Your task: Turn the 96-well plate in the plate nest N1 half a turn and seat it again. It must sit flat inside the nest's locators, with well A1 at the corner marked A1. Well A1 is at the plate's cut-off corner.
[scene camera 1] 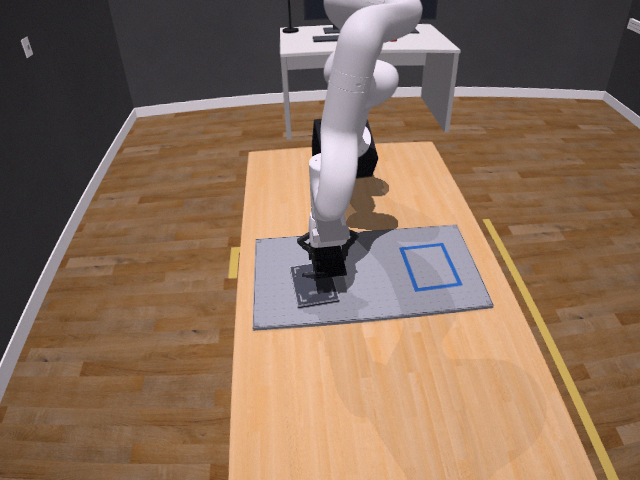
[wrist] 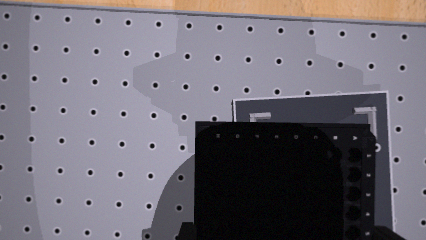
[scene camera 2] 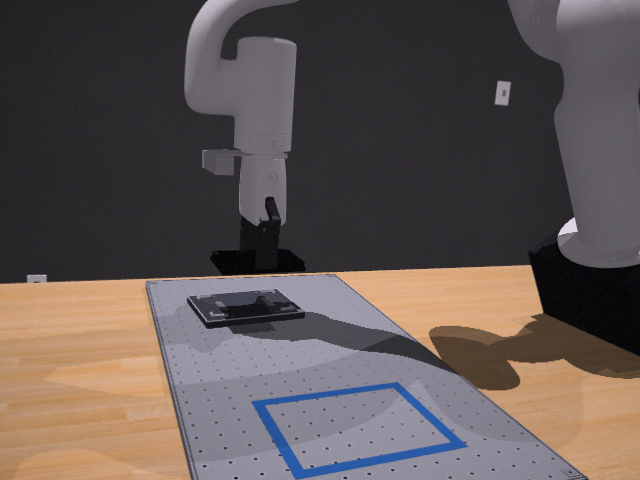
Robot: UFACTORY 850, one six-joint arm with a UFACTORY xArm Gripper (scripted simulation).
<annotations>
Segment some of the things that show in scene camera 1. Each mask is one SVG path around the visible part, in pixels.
My gripper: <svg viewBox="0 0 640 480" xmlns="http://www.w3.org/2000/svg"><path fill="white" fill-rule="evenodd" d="M345 213L340 218L342 226L346 225ZM310 212L309 232L297 239L297 243L302 249L309 253L309 260L312 260L312 264L315 263L314 250L316 248L342 245L342 255L344 261L346 261L349 247L359 237L358 233L349 229L351 237L348 240L314 243L312 229L318 229L317 219Z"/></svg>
A 96-well plate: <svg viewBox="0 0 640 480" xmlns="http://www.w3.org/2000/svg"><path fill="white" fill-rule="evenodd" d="M341 246L320 247L314 250L316 279L347 275Z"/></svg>
</annotations>
